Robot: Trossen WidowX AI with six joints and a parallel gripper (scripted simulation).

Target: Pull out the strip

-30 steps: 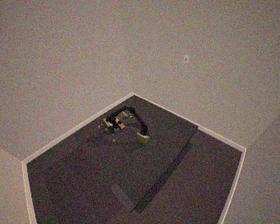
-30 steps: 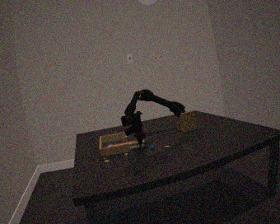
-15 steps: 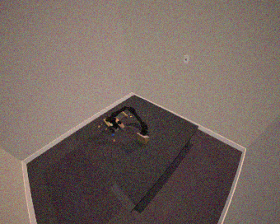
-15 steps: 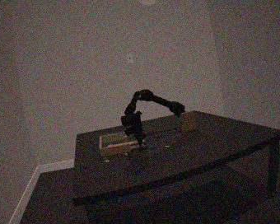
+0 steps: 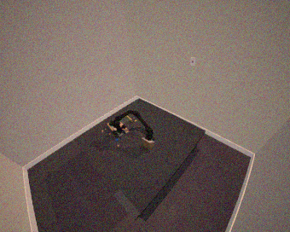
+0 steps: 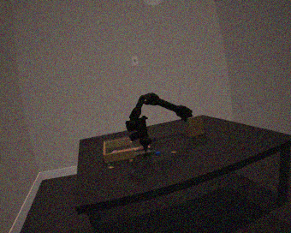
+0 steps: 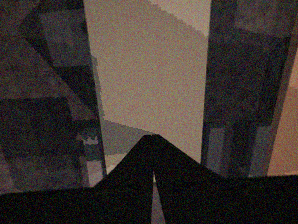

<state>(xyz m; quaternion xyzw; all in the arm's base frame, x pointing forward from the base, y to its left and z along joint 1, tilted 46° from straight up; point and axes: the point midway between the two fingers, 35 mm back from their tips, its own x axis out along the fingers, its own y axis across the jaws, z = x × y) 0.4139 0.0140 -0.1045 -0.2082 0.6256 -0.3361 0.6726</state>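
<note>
Right now the blue piece is 40 mm behind my gripper tip and 100 mm to the left of it.
</note>
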